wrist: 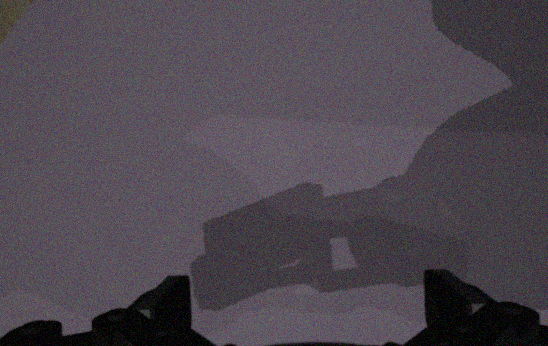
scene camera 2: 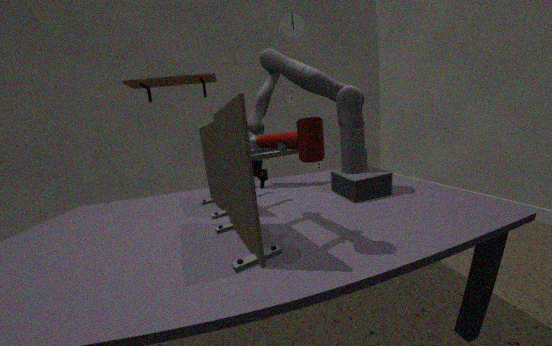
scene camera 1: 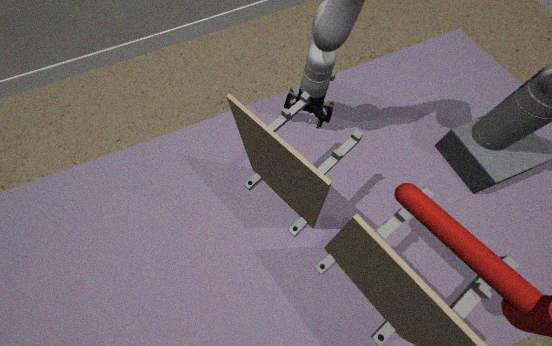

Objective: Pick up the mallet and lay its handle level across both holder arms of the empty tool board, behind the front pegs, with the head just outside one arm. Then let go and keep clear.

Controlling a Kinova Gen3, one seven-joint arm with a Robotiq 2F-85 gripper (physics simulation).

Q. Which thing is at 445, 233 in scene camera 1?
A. A red mallet.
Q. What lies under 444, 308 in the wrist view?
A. The gripper.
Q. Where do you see a tool board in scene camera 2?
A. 207, 133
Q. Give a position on a tool board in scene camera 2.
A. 230, 122
